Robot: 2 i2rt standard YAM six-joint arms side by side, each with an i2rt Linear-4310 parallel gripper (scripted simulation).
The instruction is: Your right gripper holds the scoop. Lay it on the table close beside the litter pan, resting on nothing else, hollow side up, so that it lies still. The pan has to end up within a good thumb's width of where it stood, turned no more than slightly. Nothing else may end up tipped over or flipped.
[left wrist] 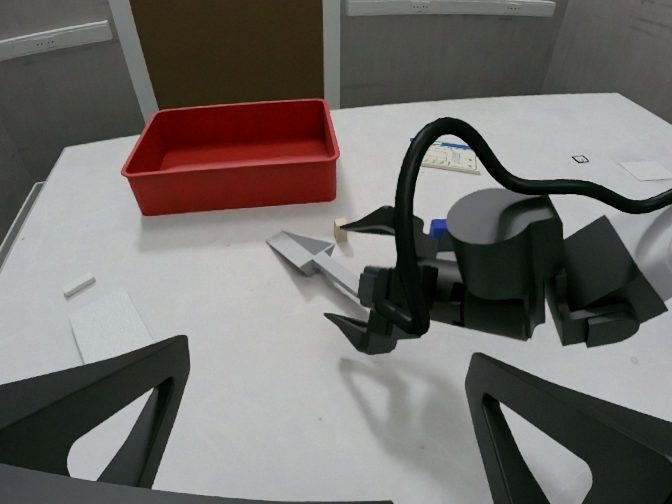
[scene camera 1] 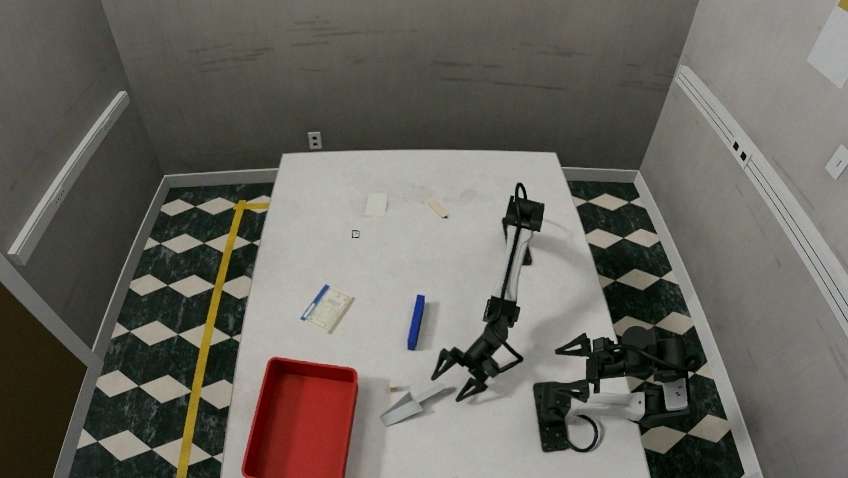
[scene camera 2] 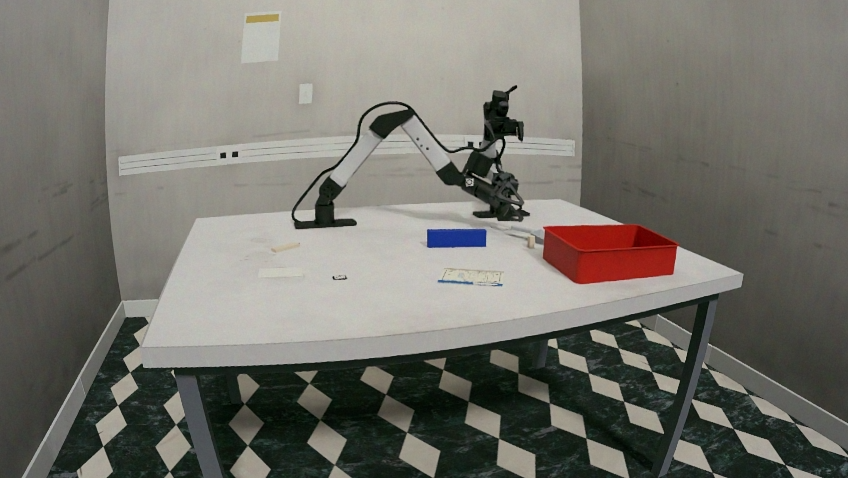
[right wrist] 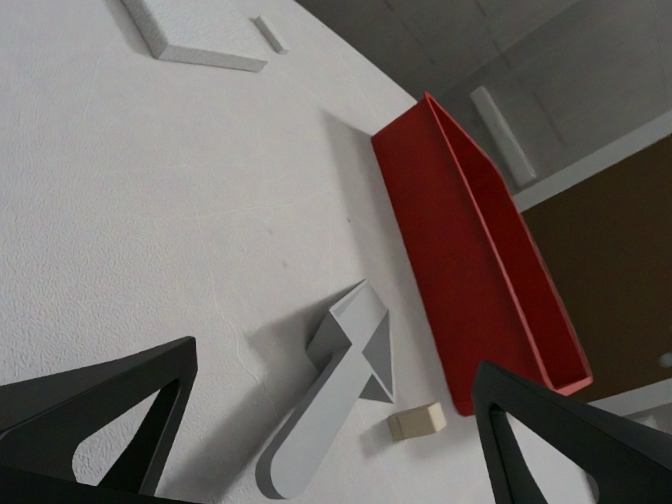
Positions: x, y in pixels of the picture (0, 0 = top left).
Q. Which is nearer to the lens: the small beige block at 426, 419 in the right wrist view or the red litter pan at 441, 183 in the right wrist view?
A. The small beige block.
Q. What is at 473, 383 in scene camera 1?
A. My right gripper.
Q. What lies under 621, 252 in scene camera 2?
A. A red litter pan.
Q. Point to a red litter pan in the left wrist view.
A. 291, 145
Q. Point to a flat booklet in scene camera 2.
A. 449, 275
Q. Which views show the red litter pan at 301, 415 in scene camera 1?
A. The left wrist view, scene camera 1, scene camera 2 and the right wrist view: all of them.
